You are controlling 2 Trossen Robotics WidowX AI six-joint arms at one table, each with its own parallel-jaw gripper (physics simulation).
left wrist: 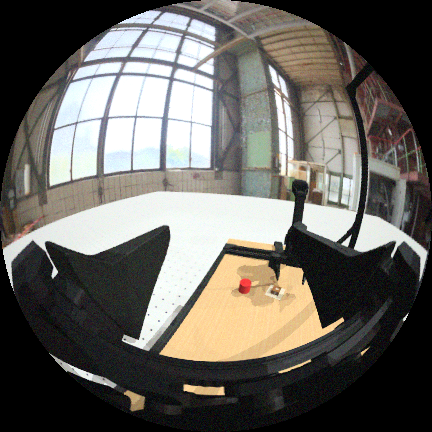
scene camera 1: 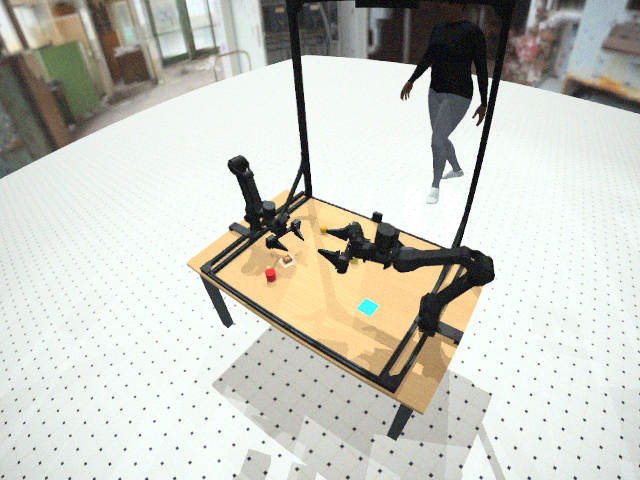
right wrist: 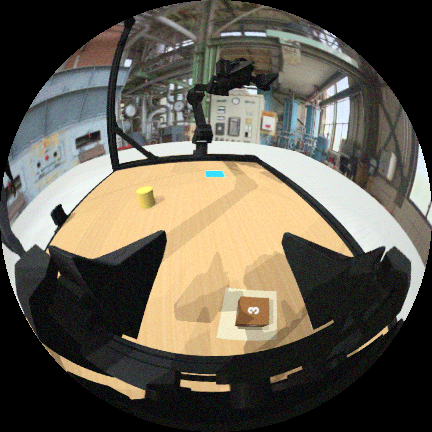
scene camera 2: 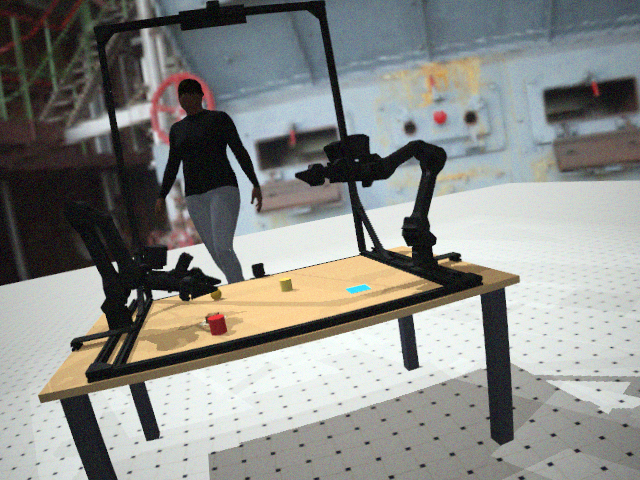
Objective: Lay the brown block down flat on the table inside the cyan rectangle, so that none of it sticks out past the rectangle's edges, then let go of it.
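Pixels of known places: left gripper, fingertip midpoint: (left wrist: 233, 232) (scene camera 1: 322, 240) (right wrist: 266, 67) (scene camera 2: 304, 173); right gripper, fingertip midpoint: (left wrist: 290, 282) (scene camera 1: 296, 245) (right wrist: 226, 237) (scene camera 2: 219, 285); left arm's base, link origin: (scene camera 1: 427, 325) (right wrist: 201, 154) (scene camera 2: 424, 263); right arm's base, link origin: (scene camera 1: 256, 228) (scene camera 2: 121, 327).
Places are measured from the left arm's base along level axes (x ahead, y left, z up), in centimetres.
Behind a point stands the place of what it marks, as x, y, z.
Observation:
The brown block (scene camera 1: 287, 258) @(63.4, -21.5, 0.0) (left wrist: 275, 289) @(63.1, -21.3, 0.0) (right wrist: 253, 312) @(63.9, -22.0, 0.0), marked with a white 3, lies on a pale square (right wrist: 227, 327) @(63.8, -24.8, -1.8) on the table at the left of scene camera 1. In scene camera 2 it is mostly hidden behind the red cylinder. The cyan rectangle (scene camera 1: 367, 306) @(23.9, -5.4, -1.8) (scene camera 2: 358, 288) @(23.6, -5.2, -1.8) (right wrist: 215, 174) @(25.2, -5.4, -1.8) is flat on the table, farther right, with nothing on it. My right gripper (scene camera 1: 294, 244) @(59.0, -23.2, 7.2) (right wrist: 226, 237) @(59.0, -23.2, 7.2) is open and empty, above the table near the block. My left gripper (scene camera 1: 324, 241) @(38.7, 0.0, 34.2) (left wrist: 233, 232) @(38.7, 0.0, 34.2) is open and empty, high above the table.
A red cylinder (scene camera 1: 270, 274) @(65.7, -8.5, 2.3) (scene camera 2: 217, 324) @(67.2, -7.8, 0.9) (left wrist: 245, 286) @(64.5, -9.7, 2.0) stands near the block. A yellow cylinder (scene camera 2: 285, 284) @(35.8, -27.1, 0.6) (right wrist: 145, 197) @(36.7, -28.7, 0.8) stands towards the back, and a yellow ball (scene camera 1: 324, 228) @(52.7, -43.8, 1.4) (scene camera 2: 216, 293) @(53.8, -43.1, 0.6) lies farther left. A black frame (scene camera 2: 330, 77) @(-9.9, -44.7, 70.9) rises behind the table; a person (scene camera 1: 452, 62) (scene camera 2: 204, 149) is beyond it.

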